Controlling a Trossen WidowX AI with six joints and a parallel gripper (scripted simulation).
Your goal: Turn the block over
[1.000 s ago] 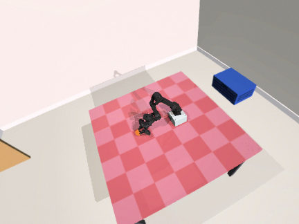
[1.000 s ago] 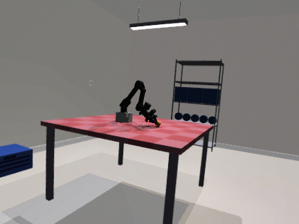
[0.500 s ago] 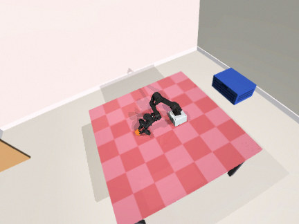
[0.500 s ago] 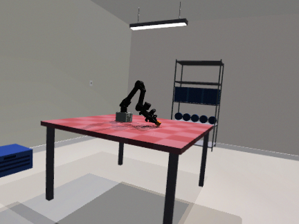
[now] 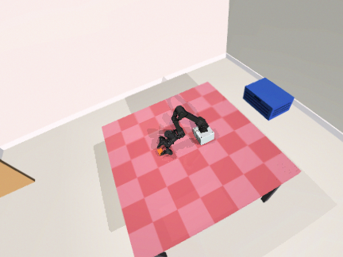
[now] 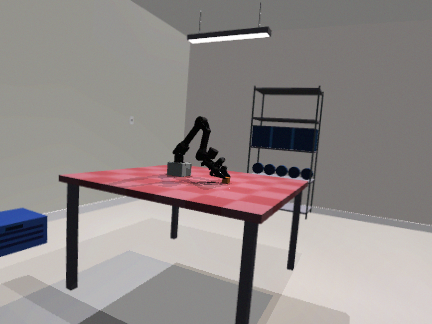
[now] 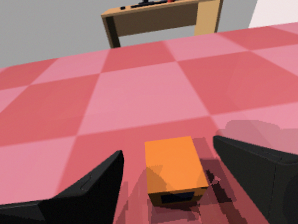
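The block is 2 cm behind my gripper tip, 1 cm to the right of it and 2 cm below it.
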